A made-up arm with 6 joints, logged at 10 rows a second.
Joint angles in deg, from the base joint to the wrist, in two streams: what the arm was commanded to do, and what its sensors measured. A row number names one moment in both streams.
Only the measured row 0 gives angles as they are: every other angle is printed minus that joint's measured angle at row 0.
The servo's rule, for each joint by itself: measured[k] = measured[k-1] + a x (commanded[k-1-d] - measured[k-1]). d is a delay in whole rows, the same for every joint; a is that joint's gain. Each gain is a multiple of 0.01, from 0.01 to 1. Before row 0 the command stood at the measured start. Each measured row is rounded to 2 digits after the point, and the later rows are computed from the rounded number. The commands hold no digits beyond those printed.
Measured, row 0:
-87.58 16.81 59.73 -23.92 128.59 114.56
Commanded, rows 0 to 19:
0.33 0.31 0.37 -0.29 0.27 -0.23
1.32 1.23 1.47 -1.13 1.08 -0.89
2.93 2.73 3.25 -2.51 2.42 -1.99
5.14 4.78 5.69 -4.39 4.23 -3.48
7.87 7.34 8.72 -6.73 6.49 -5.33
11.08 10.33 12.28 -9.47 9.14 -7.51
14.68 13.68 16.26 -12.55 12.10 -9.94
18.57 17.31 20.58 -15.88 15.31 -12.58
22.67 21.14 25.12 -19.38 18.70 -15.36
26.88 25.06 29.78 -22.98 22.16 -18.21
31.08 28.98 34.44 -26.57 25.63 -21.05
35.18 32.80 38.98 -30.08 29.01 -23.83
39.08 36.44 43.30 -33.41 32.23 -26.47
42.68 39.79 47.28 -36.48 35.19 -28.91
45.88 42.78 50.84 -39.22 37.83 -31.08
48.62 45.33 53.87 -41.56 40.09 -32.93
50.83 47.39 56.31 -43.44 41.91 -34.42
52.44 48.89 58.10 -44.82 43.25 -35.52
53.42 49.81 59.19 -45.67 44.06 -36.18
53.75 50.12 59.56 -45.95 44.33 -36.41
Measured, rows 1 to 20:
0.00 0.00 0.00 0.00 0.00 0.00
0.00 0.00 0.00 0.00 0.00 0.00
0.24 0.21 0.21 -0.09 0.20 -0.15
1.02 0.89 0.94 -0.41 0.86 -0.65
2.40 2.12 2.28 -1.06 2.03 -1.55
4.37 3.90 4.26 -2.09 3.68 -2.84
6.89 6.20 6.85 -3.53 5.79 -4.51
9.91 8.97 10.00 -5.37 8.30 -6.52
13.34 12.13 13.63 -7.60 11.15 -8.81
17.11 15.60 17.66 -10.17 14.27 -11.34
21.11 19.31 21.99 -13.03 17.59 -14.03
25.26 23.16 26.51 -16.11 21.02 -16.83
29.45 27.06 31.11 -19.35 24.48 -19.66
33.58 30.91 35.67 -22.68 27.88 -22.45
37.54 34.62 40.10 -26.01 31.14 -25.14
41.24 38.08 44.26 -29.26 34.18 -27.67
44.58 41.23 48.08 -32.35 36.92 -29.95
47.49 43.98 51.44 -35.21 39.30 -31.95
49.89 46.26 54.26 -37.76 41.26 -33.60
51.73 48.02 56.49 -39.95 42.75 -34.89
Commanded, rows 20 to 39:
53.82 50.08 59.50 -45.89 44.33 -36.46
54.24 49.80 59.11 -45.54 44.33 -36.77
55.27 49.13 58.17 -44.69 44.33 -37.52
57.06 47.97 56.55 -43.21 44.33 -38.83
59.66 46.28 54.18 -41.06 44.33 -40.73
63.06 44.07 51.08 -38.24 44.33 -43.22
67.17 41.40 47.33 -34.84 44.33 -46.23
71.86 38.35 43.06 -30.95 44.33 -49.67
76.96 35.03 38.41 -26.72 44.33 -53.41
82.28 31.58 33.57 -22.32 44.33 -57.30
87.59 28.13 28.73 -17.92 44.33 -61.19
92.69 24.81 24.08 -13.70 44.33 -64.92
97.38 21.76 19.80 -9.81 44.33 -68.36
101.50 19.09 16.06 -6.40 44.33 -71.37
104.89 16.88 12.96 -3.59 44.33 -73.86
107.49 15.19 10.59 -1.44 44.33 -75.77
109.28 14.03 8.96 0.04 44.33 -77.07
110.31 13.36 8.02 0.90 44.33 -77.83
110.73 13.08 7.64 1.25 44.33 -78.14
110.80 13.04 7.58 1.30 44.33 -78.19
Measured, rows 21 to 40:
52.95 49.22 58.06 -41.72 43.73 -35.75
53.53 49.82 58.93 -43.03 44.18 -36.19
53.74 49.99 59.26 -43.92 44.29 -36.37
54.10 49.86 59.17 -44.42 44.32 -36.64
54.94 49.37 58.59 -44.50 44.33 -37.23
56.47 48.43 57.41 -44.10 44.33 -38.30
58.77 46.99 55.54 -43.16 44.33 -39.93
61.86 45.03 52.95 -41.63 44.33 -42.13
65.68 42.60 49.69 -39.53 44.33 -44.88
70.13 39.75 45.84 -36.87 44.33 -48.09
75.05 36.59 41.53 -33.72 44.33 -51.65
80.26 33.23 36.91 -30.19 44.33 -55.44
85.54 29.81 32.17 -26.39 44.33 -59.29
90.69 26.46 27.48 -22.46 44.33 -63.06
95.51 23.31 23.03 -18.54 44.33 -66.61
99.82 20.48 18.99 -14.78 44.33 -69.80
103.47 18.07 15.49 -11.31 44.33 -72.52
106.36 16.14 12.65 -8.25 44.33 -74.70
108.46 14.73 10.51 -5.68 44.33 -76.29
109.79 13.81 9.07 -3.64 44.33 -77.32

